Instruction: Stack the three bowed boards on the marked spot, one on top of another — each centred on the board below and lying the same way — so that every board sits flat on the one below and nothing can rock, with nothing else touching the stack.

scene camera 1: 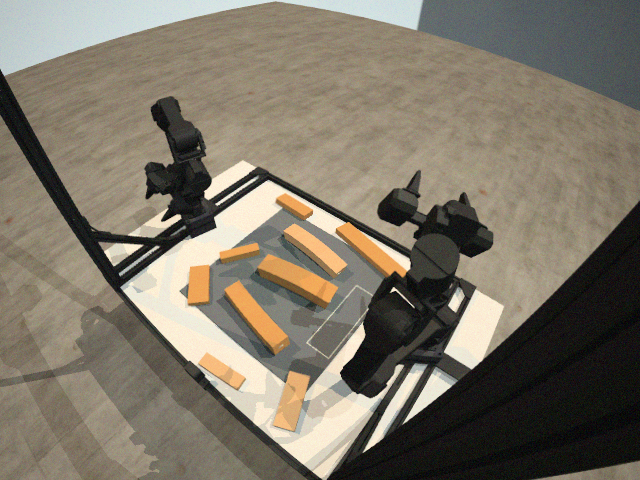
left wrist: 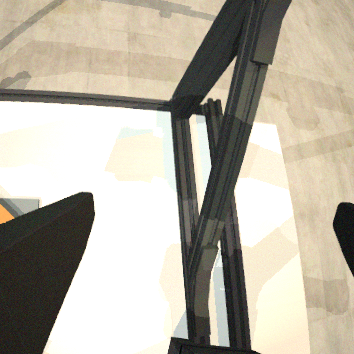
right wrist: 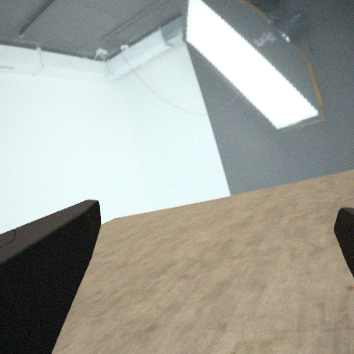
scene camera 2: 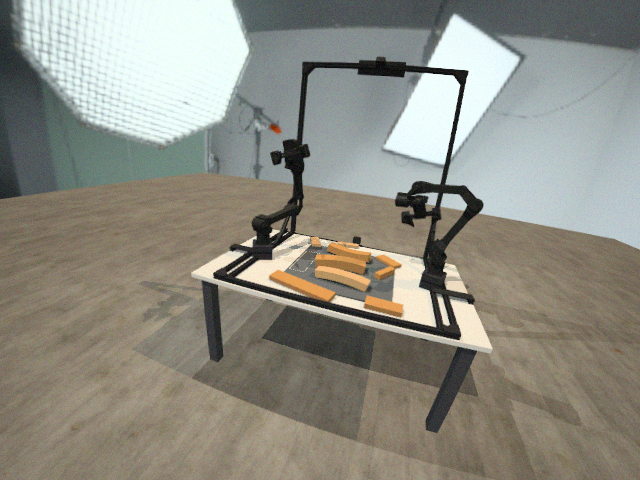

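Pixels of known places: left gripper, fingertip midpoint: (scene camera 1: pixel 154 210) (left wrist: pixel 218 209) (scene camera 2: pixel 422 225); right gripper, fingertip midpoint: (scene camera 1: pixel 441 182) (right wrist: pixel 221 216) (scene camera 2: pixel 290 149); left arm's base, origin of the base link: (scene camera 1: pixel 195 210) (scene camera 2: pixel 435 272); right arm's base, origin of the base link: (scene camera 1: pixel 424 338) (scene camera 2: pixel 262 242).
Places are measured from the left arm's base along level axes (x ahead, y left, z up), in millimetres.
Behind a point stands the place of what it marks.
Note:
Three orange bowed boards lie apart on the dark mat (scene camera 1: pixel 217 304) @[x 352, y -82, z -68 mm]: a paler arched one (scene camera 1: pixel 315 249) @[x 367, y 266, z -21 mm] (scene camera 2: pixel 342 277) @[x 333, y 299, z -29 mm], a middle one (scene camera 1: pixel 298 280) @[x 442, y 151, z -13 mm] (scene camera 2: pixel 340 263) @[x 409, y 185, z -26 mm], and one (scene camera 1: pixel 256 316) @[x 472, y -9, z -29 mm] (scene camera 2: pixel 348 252) @[x 455, y 14, z -33 mm] toward the lower left in scene camera 1. The marked spot, a thin pale rectangle (scene camera 1: pixel 331 314), lies on the mat near the right arm's base, with no board on it. My left gripper (scene camera 1: pixel 157 207) @[x 130, y -136, z 174 mm] (scene camera 2: pixel 403 210) (left wrist: pixel 218 209) @[x 130, y -136, z 174 mm] is open and empty, raised over the table's left side. My right gripper (scene camera 1: pixel 440 183) @[x 691, y 270, z 471 mm] (right wrist: pixel 221 216) @[x 691, y 270, z 471 mm] is open and empty, high up and pointing away from the boards.
A long straight plank (scene camera 1: pixel 371 249) @[x 452, y 439, z -48 mm] (scene camera 2: pixel 302 285) @[x 438, y 445, z -50 mm] lies by the far frame rail in scene camera 1. Short blocks lie around the mat: one (scene camera 1: pixel 293 206) @[x 132, y 332, z -47 mm] (scene camera 2: pixel 383 305) @[x 119, y 353, z -50 mm] beyond it, two (scene camera 1: pixel 239 252) @[x 228, y 61, z -42 mm] (scene camera 1: pixel 199 284) @[x 267, y -102, z -52 mm] at its left, two (scene camera 1: pixel 222 370) @[x 552, y -161, z -55 mm] (scene camera 1: pixel 291 400) @[x 716, y -52, z -54 mm] at the near side.

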